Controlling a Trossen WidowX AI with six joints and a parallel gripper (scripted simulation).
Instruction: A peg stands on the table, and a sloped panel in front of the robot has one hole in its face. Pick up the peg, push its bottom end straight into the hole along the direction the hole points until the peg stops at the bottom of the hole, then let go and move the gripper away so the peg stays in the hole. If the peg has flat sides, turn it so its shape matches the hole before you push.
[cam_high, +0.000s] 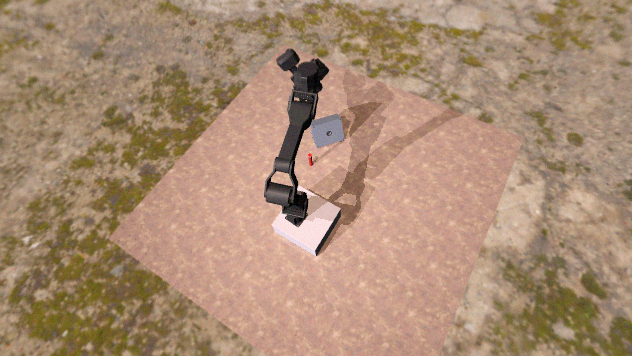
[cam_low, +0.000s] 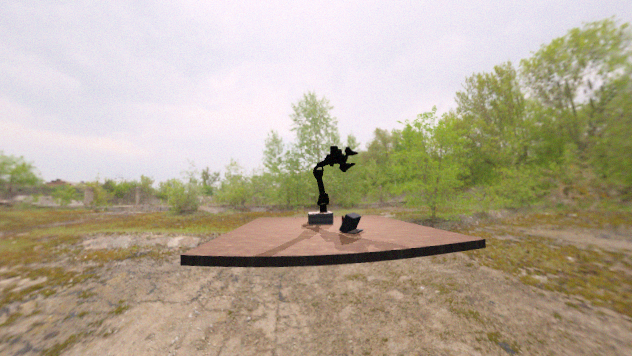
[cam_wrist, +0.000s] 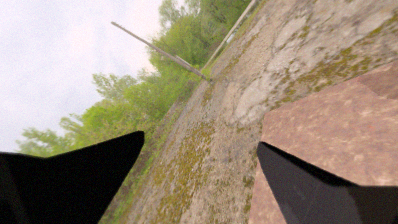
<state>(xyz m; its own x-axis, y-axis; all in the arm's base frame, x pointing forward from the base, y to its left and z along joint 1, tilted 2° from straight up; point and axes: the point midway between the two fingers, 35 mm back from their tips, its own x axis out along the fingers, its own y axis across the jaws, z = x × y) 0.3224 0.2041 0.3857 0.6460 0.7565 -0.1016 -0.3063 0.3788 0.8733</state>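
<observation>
My gripper tip is 9 cm past the red round peg, 9 cm to the left of it and 42 cm above it. The rest, counted from my gripper tip: grey sloped panel 7 cm ahead, 7 cm to the right, 43 cm below.
</observation>
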